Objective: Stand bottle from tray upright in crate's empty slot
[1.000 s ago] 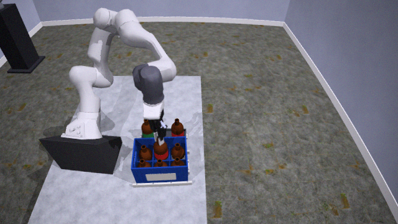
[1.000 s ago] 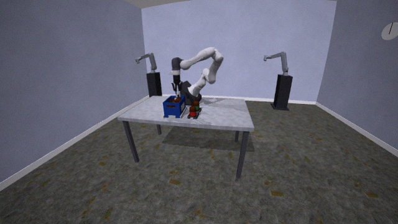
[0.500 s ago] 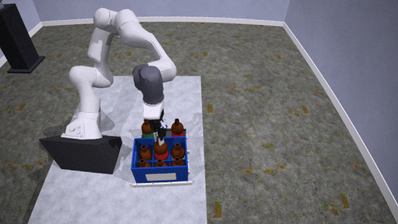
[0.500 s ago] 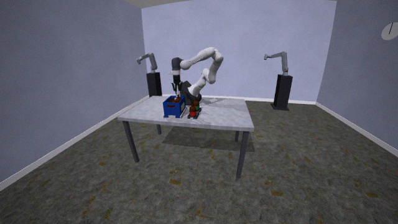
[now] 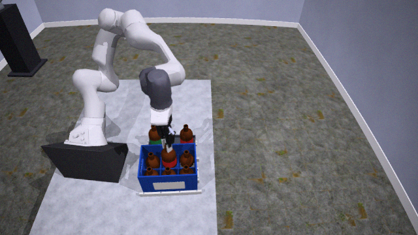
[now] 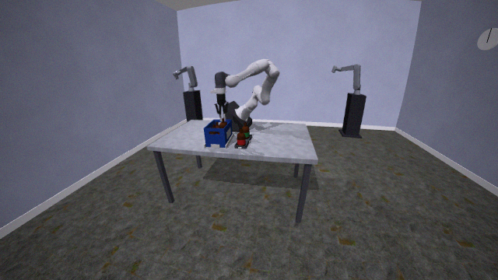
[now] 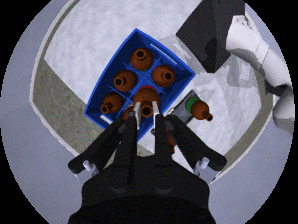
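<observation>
Now: the bottle 90 mm below my hand. Round my hand: dark tray 220 mm below, 180 mm to the left, 20 mm behind; crate 150 mm below, 40 mm to the right, 10 mm ahead.
</observation>
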